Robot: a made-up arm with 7 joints.
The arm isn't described. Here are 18 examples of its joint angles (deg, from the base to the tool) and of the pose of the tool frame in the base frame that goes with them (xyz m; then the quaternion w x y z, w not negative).
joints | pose
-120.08 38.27 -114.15 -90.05 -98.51 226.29 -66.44 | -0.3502 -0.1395 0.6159 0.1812 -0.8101 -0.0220 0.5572
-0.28 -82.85 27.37 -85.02 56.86 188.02 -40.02 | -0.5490 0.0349 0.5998 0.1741 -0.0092 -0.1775 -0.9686
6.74 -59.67 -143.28 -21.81 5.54 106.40 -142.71 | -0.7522 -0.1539 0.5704 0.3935 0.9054 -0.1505 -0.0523
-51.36 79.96 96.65 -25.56 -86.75 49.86 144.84 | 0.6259 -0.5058 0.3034 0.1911 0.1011 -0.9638 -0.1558
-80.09 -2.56 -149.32 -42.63 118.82 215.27 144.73 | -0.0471 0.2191 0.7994 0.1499 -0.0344 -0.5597 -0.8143
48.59 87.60 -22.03 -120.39 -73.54 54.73 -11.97 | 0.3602 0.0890 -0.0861 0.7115 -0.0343 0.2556 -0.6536
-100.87 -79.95 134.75 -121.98 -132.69 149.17 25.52 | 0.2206 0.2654 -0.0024 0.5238 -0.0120 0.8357 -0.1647
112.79 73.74 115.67 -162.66 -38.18 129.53 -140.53 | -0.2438 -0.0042 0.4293 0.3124 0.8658 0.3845 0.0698
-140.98 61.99 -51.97 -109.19 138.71 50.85 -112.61 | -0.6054 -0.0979 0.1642 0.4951 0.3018 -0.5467 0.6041
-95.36 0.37 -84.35 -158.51 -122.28 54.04 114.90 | -0.2768 0.0627 0.3761 0.5056 -0.1143 -0.3639 -0.7739
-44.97 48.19 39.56 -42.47 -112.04 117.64 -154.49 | 0.6342 -0.3175 0.5876 0.2504 0.1566 0.7078 -0.6417
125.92 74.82 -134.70 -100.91 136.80 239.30 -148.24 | -0.1275 0.3583 0.5055 0.6182 0.4880 -0.1527 0.5970
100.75 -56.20 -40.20 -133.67 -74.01 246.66 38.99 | 0.1326 -0.2111 0.6079 0.7165 -0.0479 -0.3739 -0.5870
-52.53 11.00 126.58 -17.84 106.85 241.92 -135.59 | 0.1426 -0.0437 0.8063 0.2831 -0.5797 0.1586 -0.7474
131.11 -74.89 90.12 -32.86 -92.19 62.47 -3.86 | 0.3316 -0.6989 0.4933 0.6782 -0.1757 -0.2989 -0.6480
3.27 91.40 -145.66 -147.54 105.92 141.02 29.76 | 0.1861 -0.0545 0.4943 0.2353 -0.1476 -0.6400 0.7164
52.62 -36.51 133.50 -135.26 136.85 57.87 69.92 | -0.4383 -0.1649 0.2602 0.6878 0.5279 0.1813 -0.4640
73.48 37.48 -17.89 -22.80 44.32 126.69 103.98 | 0.2356 0.5102 0.8364 0.5547 -0.7517 0.2778 0.2238
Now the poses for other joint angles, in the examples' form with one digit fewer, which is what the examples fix.
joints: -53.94 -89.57 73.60 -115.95 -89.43 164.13 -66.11
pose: 0.076 0.512 0.208 0.785 -0.261 0.424 -0.369
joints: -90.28 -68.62 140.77 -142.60 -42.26 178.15 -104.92
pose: 0.144 0.423 0.059 0.114 -0.251 0.889 -0.366
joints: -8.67 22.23 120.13 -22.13 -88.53 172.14 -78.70
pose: 0.122 0.008 0.958 0.430 0.077 0.238 0.868
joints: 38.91 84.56 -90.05 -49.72 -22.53 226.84 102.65
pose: 0.564 0.341 0.258 0.171 -0.732 -0.242 -0.614
